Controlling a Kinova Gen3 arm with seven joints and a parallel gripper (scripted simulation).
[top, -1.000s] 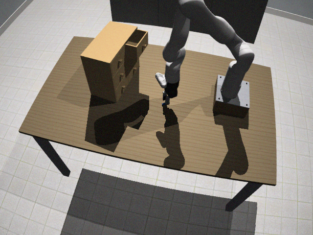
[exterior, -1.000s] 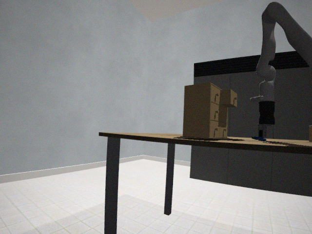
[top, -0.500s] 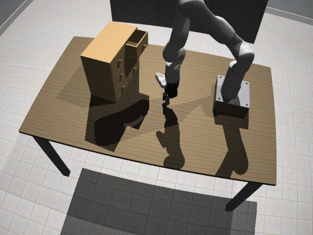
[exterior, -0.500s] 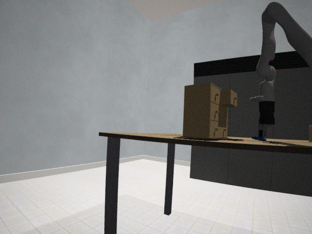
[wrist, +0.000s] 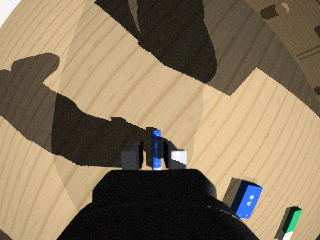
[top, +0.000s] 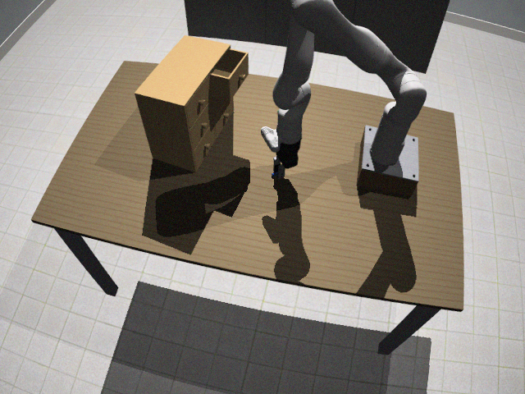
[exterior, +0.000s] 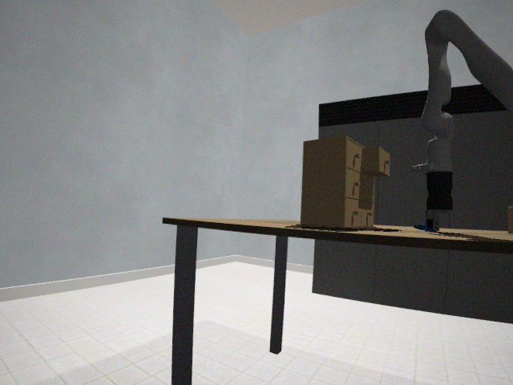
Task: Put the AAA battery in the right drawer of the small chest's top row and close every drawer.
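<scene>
Now: the AAA battery 2 cm below my hand. The rest, counted from my hand: blue block 14 cm to the right, 1 cm below; then green-and-white block 29 cm to the right, 1 cm below, 1 cm ahead.
</scene>
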